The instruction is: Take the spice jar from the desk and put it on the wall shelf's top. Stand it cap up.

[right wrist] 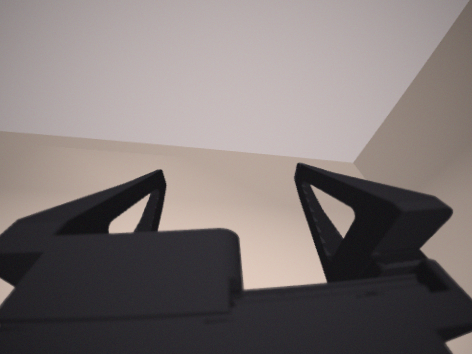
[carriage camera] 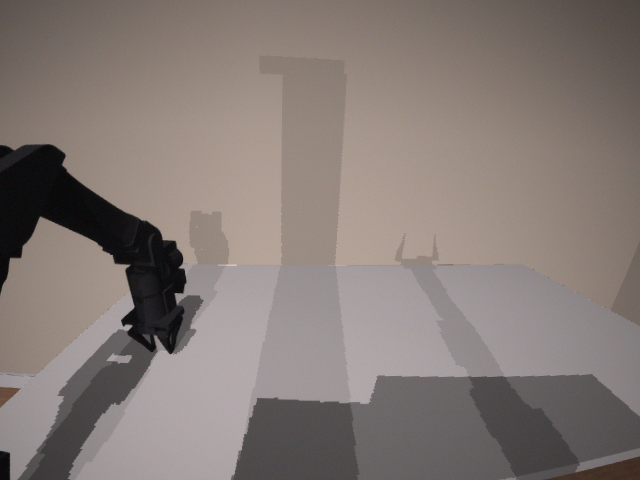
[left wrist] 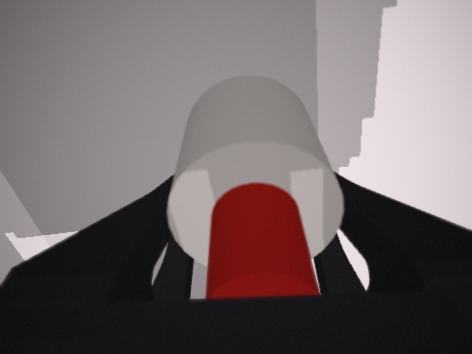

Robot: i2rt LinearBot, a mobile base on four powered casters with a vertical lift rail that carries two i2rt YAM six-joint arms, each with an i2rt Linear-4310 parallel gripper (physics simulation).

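Frame: origin at the left arm's base, x ahead, y left, z up, level; metres.
Where they show: left gripper, between the fingertips: (carriage camera: 162,351) (left wrist: 249,175); right gripper, between the fingertips: (right wrist: 230,173).
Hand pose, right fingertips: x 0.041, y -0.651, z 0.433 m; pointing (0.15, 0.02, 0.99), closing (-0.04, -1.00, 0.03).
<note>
Each offset is from my right fingertips to the top centre of the thing. Level surfaces: height alone.
The spice jar has a pale grey, round body @[dx +0.342, dy +0.656, dz -0.365 m] (left wrist: 252,115) and a narrower red cap @[dx +0.342, dy +0.656, dz -0.365 m] (left wrist: 255,235), which points back toward the wrist in the left wrist view. My left gripper (carriage camera: 162,351) (left wrist: 249,175) points down, low at the desk @[dz -0.434 m] (carriage camera: 191,418), and is shut on the jar's body, one finger on each side. The jar cannot be made out in the carriage view, so any gap under it cannot be told. My right gripper (right wrist: 230,173) is open with no object between its fingers. The wall shelf does not show in these views.
A plain beige wall (carriage camera: 465,155) rises behind the desk's back edge. Shadows of the rail and the arms fall over the desk and the wall. A strip of brown floor @[dz -1.153 m] (carriage camera: 615,467) shows at the lower right. The right wrist view shows walls and a pale ceiling (right wrist: 200,65).
</note>
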